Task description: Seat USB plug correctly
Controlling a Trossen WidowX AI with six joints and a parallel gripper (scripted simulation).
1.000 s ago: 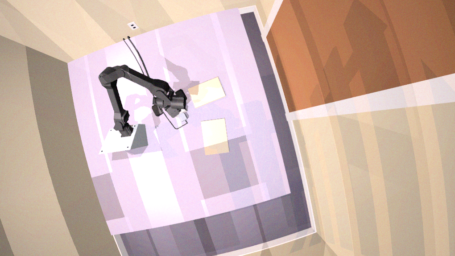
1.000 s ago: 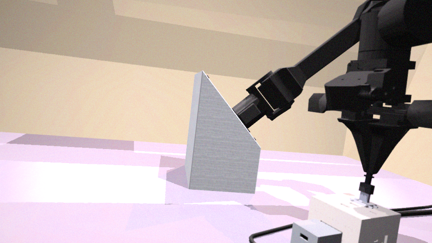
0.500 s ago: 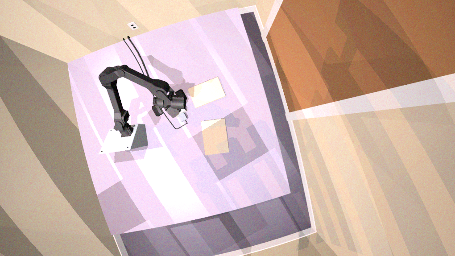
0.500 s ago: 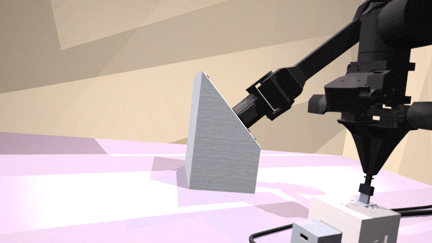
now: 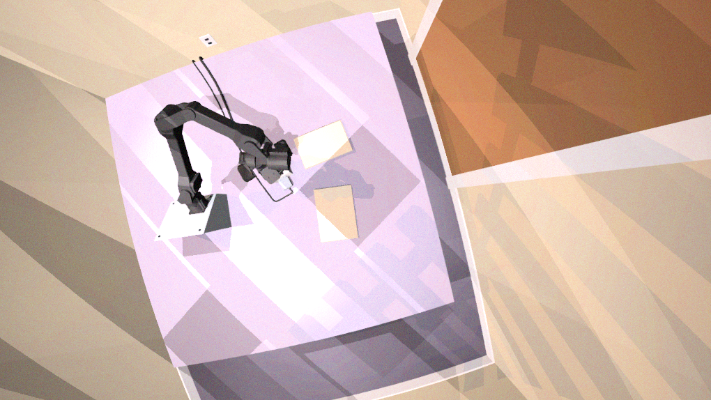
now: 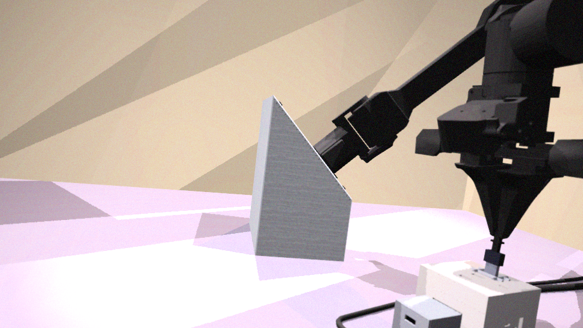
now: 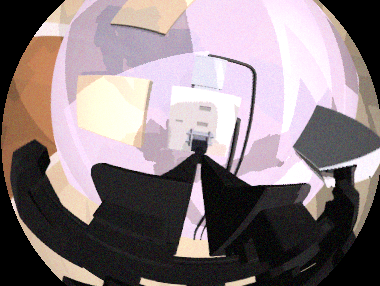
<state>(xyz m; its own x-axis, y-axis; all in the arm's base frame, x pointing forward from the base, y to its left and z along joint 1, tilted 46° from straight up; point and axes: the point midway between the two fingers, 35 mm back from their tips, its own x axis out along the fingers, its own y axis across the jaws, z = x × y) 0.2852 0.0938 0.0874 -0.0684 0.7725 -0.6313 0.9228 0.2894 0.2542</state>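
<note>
Right now my gripper tip is 20 mm above the USB plug. Round my gripper tip: USB socket: 40 mm below.
</note>
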